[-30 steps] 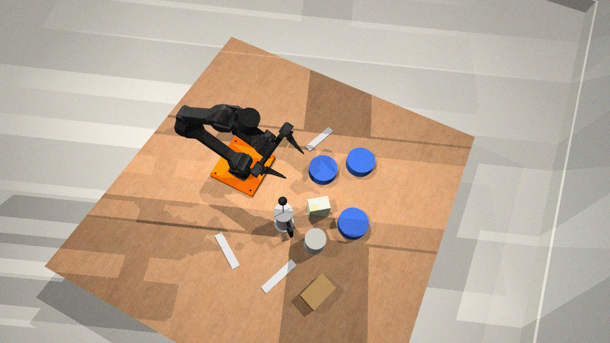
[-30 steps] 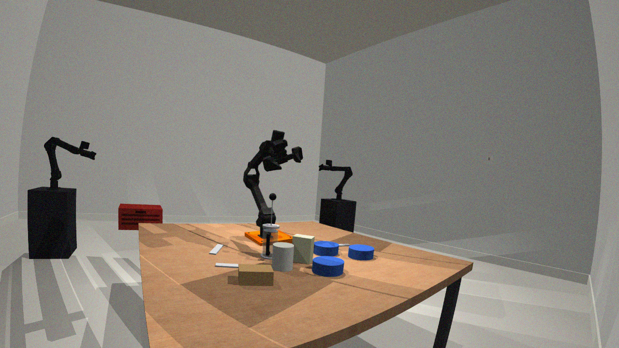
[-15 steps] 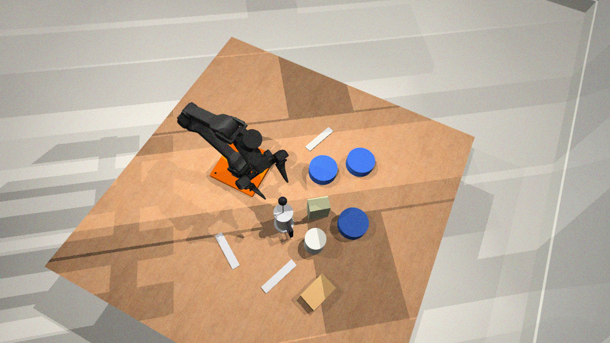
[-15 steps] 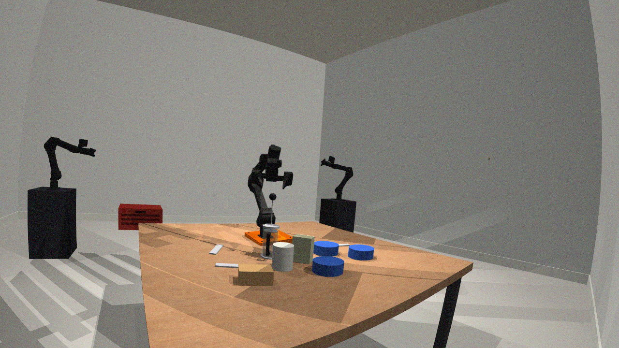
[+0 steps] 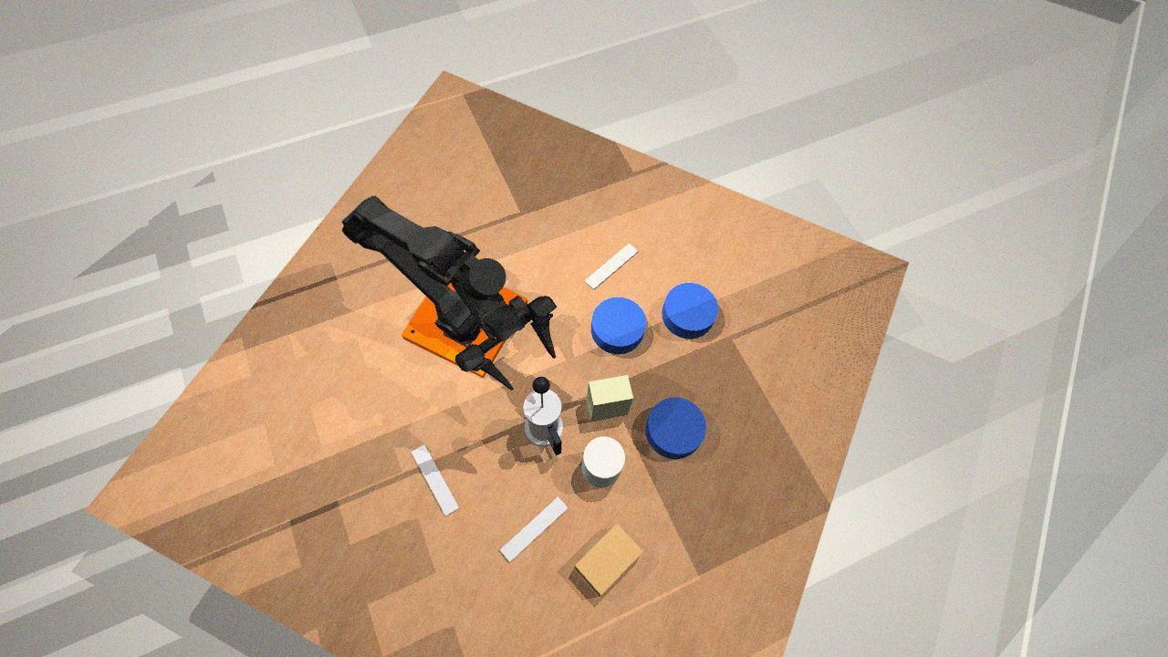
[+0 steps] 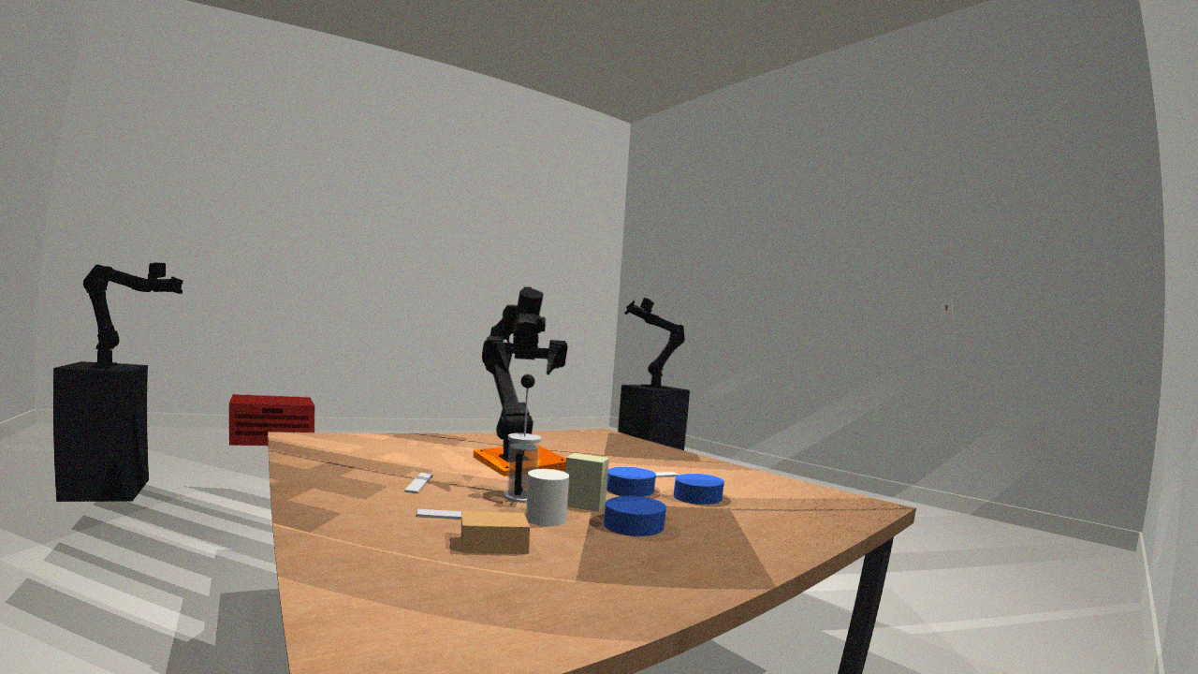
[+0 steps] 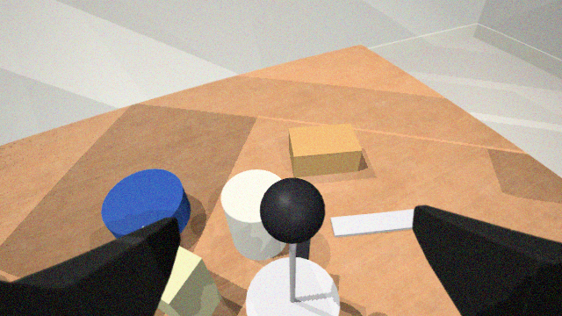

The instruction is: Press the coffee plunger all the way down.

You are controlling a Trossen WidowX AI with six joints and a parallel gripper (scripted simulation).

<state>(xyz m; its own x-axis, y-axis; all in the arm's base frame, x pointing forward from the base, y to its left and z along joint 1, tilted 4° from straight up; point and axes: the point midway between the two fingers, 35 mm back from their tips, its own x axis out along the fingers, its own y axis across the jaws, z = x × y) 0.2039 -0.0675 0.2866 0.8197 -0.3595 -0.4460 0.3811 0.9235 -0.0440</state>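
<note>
Right now my gripper tip is 3 cm short of the coffee press, 2 cm to the left of it and 15 cm above it. Round my gripper tip: white cylinder (16 cm ahead, 3 cm to the right, 23 cm below); pale box (12 cm ahead, 10 cm to the left, 22 cm below).
</note>
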